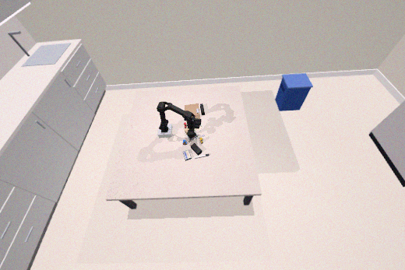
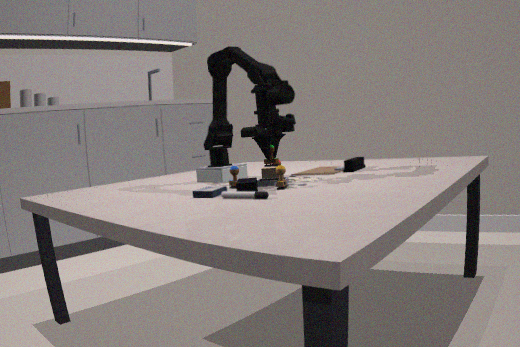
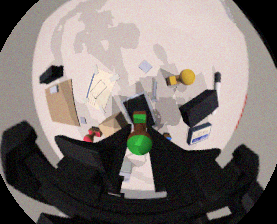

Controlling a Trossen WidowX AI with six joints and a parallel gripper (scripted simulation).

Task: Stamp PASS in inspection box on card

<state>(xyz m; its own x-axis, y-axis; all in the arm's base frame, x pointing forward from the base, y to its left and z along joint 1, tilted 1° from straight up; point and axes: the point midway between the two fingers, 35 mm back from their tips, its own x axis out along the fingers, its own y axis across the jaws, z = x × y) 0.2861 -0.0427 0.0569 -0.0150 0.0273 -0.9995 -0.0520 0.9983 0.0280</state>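
The ink pad is 70 mm below my gripper tip. Also, from my gripper tip: green-knobbed stamp (right at my gripper tip); then blue-knobbed stamp (90 mm to the right, 70 mm behind, 60 mm below); then yellow-knobbed stamp (90 mm ahead, 70 mm to the right, 60 mm below).
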